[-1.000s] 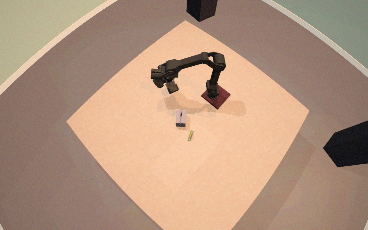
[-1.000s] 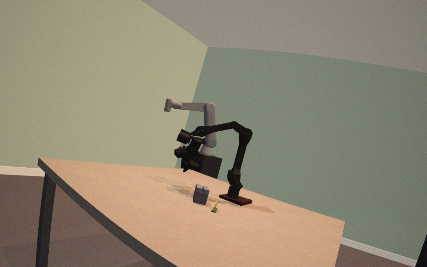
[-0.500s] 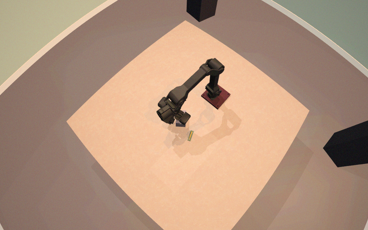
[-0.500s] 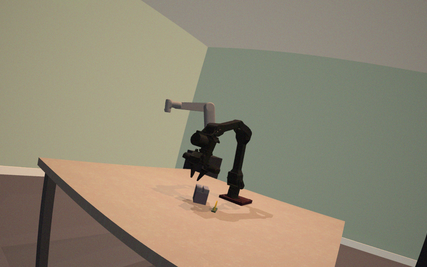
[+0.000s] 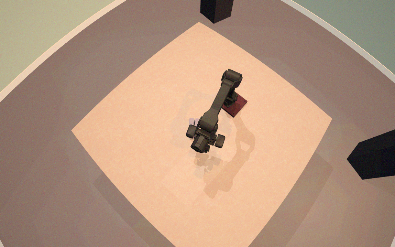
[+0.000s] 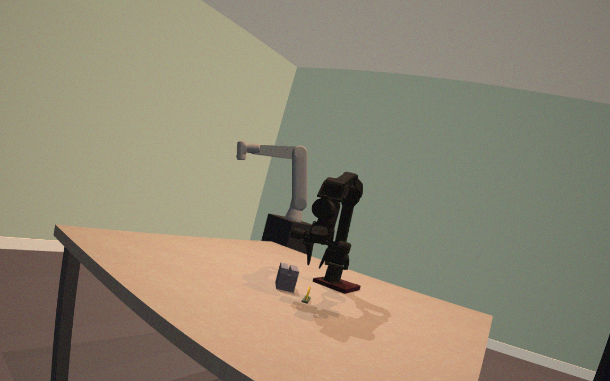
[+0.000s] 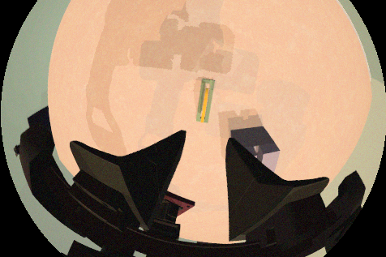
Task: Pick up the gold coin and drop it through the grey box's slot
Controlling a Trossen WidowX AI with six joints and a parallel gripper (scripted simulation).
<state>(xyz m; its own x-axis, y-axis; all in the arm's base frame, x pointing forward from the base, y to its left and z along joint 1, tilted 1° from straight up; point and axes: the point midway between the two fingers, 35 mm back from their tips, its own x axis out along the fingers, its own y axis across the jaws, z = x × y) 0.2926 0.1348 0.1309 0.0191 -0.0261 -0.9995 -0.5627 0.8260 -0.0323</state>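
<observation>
My gripper tip is 9 cm above the gold coin.
</observation>
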